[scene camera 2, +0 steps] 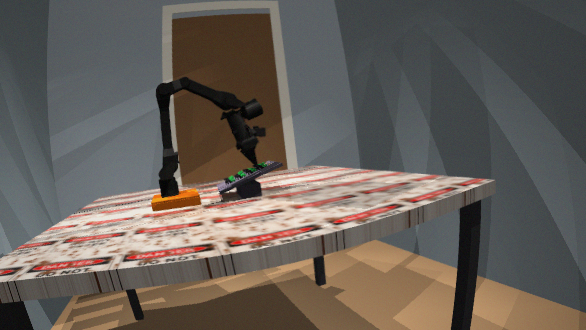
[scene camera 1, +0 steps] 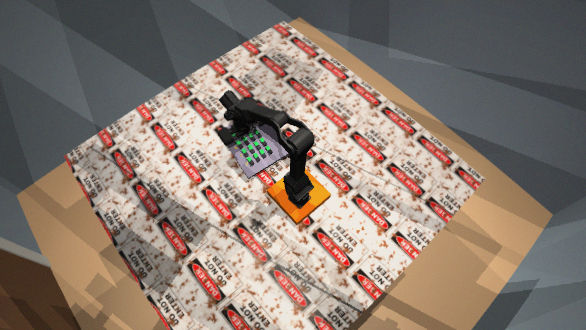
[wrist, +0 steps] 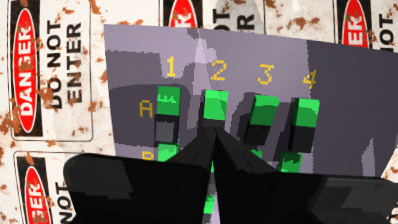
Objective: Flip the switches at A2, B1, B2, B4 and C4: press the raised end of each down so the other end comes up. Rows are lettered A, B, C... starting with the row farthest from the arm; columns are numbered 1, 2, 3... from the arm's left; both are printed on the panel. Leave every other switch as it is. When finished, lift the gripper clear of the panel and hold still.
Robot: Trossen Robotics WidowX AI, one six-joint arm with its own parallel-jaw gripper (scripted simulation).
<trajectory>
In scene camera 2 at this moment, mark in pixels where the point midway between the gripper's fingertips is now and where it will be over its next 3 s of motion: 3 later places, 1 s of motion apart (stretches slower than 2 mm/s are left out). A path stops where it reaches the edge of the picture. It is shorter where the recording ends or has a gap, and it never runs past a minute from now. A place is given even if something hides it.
My gripper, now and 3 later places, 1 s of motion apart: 256,165; 246,150; 244,164; 244,168
</trajectory>
